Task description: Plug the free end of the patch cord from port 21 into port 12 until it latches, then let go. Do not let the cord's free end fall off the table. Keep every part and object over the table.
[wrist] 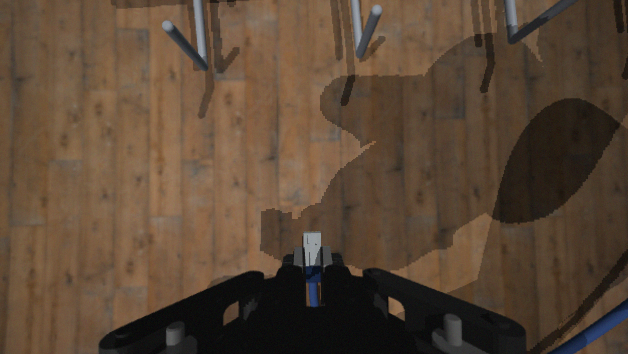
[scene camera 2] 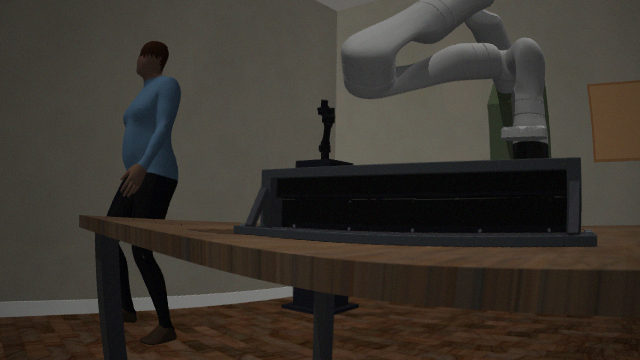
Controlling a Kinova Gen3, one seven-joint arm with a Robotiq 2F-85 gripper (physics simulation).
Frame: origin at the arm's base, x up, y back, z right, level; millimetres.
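Seen in the pictures: gripper, between the fingertips: [wrist: 312, 260]; arm's base, origin of its link: [scene camera 2: 510, 84].
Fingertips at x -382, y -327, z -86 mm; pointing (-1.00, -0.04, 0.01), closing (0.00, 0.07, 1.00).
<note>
Offsets run from my fingertips to a thing's top centre. "pt": to the spot under its first point. Level surfaces: height alone.
My gripper [wrist: 312, 260] is shut on the cord's plug in the wrist view. The clear-grey plug @(dx +11, dy -10, dz +1 mm) [wrist: 312, 244] points away from the palm, toward the view's top, with its blue boot and a short piece of blue cord @(pt dx +6, dy +20, dz -1 mm) [wrist: 313, 294] behind it. The plug is above the wooden table, apart from the rods. Another stretch of blue cord [wrist: 595, 332] crosses the lower right corner. In the scene view the grey-framed patch panel @(dx +100, dy -219, dz +142 mm) [scene camera 2: 420, 168] stands on the table; the fingers are hidden behind it. Ports 12 and 21 cannot be made out.
Bent grey rods [wrist: 200, 35] [wrist: 356, 30] [wrist: 510, 20] stick out along the top of the wrist view. The wooden table @(dx -1 mm) [scene camera 2: 300, 250] [wrist: 100, 175] has its edge in front of the panel. A person [scene camera 2: 152, 125], a small black arm-like device [scene camera 2: 326, 130] and a green block [scene camera 2: 495, 130] stand behind.
</note>
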